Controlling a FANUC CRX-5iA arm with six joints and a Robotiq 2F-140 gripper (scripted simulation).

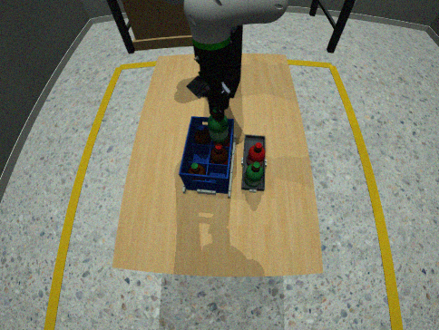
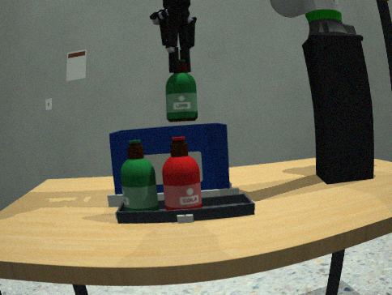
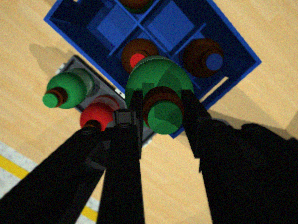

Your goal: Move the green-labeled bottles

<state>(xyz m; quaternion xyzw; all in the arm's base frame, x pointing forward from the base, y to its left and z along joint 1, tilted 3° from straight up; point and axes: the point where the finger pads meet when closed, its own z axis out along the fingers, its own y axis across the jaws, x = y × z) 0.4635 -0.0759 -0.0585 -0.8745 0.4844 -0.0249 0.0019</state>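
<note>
The blue crate is 30 mm ahead of my hand, 50 mm to the right of it and 260 mm below it. From my hand the other things lie so: red cola bottle 50 mm ahead, 160 mm to the left, 260 mm below; tray 50 mm ahead, 150 mm to the left, 330 mm below.
</note>
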